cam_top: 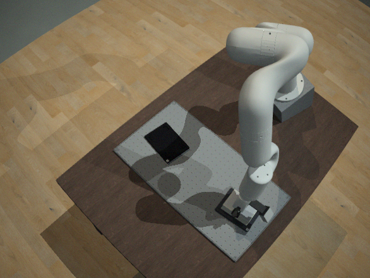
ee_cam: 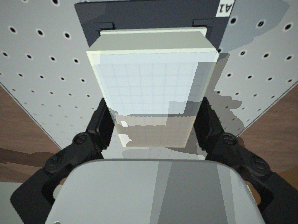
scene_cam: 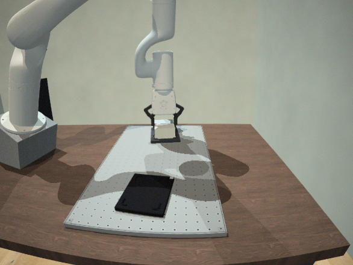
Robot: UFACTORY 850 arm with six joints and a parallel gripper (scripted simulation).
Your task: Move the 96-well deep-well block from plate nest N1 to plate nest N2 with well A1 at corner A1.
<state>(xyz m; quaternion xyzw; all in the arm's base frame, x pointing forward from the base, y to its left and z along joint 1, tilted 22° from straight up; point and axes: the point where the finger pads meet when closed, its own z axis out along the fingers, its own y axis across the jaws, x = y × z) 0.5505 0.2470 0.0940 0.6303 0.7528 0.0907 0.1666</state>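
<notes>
Now: the 96-well deep-well block 2 cm below my hand. The rest, counted from my hand: black plate nest N2: 43 cm to the right, 4 cm below; black plate nest N1: 4 cm below.
</notes>
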